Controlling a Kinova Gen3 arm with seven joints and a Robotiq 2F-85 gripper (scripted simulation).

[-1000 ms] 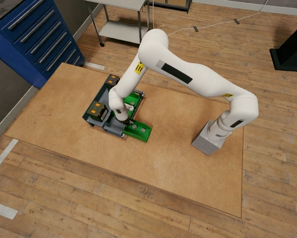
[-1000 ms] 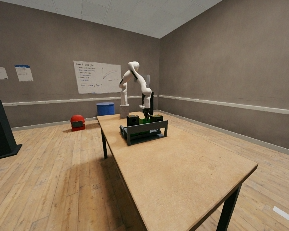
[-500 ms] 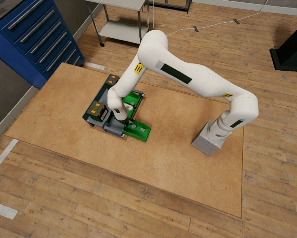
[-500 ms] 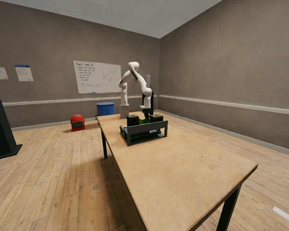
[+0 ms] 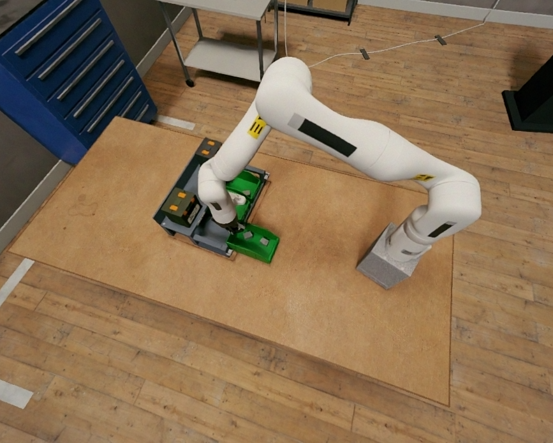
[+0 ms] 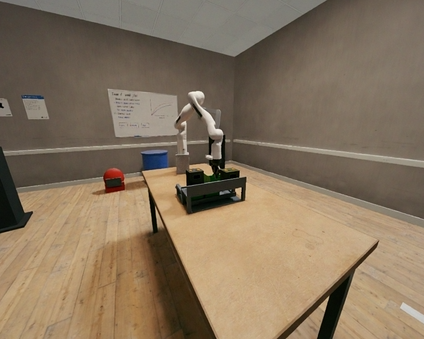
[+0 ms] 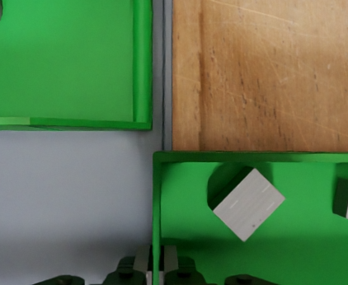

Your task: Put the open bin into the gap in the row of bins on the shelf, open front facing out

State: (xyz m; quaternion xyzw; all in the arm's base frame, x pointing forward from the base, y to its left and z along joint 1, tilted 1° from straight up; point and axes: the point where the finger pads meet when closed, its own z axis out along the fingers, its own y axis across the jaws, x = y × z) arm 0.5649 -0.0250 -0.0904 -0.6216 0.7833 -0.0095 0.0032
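The grey part lies 50 mm behind my hand, 10 mm to the right of it and 60 mm below it. The rest, counted from my hand: grey shelf (90 mm ahead, 140 mm to the right, 30 mm below).
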